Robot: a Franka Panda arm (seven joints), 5 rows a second.
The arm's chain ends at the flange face. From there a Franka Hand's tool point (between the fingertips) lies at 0.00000 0.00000 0.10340 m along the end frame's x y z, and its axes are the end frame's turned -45 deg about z.
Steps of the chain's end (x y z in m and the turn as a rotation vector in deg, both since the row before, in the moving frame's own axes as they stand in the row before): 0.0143 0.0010 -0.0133 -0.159 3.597 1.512; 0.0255 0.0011 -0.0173 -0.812 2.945 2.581
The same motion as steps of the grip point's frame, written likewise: 0.0137 0.0157 -0.0135 -2.656 2.431 1.512; 0.0199 0.0237 -0.0174 -2.657 1.508 2.581
